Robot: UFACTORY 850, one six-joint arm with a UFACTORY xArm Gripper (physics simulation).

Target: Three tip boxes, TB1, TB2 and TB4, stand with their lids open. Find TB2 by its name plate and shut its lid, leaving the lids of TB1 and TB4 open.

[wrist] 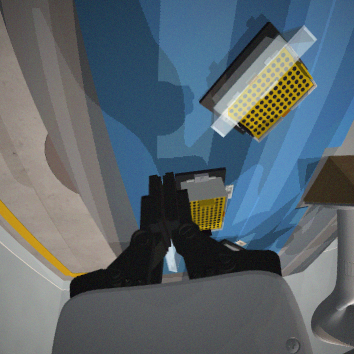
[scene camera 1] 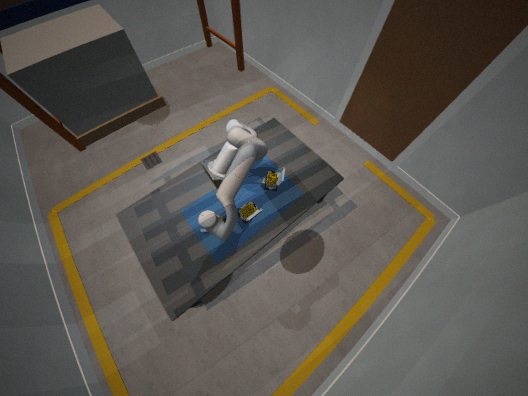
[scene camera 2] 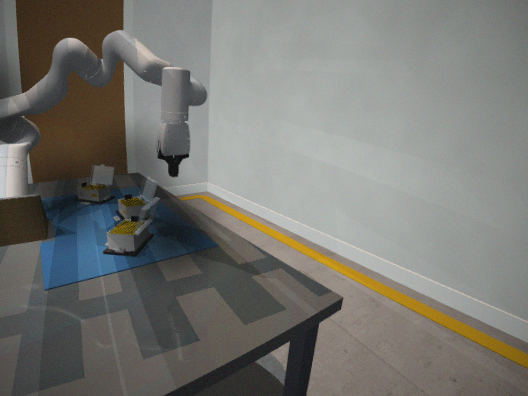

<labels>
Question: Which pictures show my gripper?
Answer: The wrist view and scene camera 2 only.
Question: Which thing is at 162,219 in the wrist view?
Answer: My gripper.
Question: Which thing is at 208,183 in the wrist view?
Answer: A tip box.
</labels>
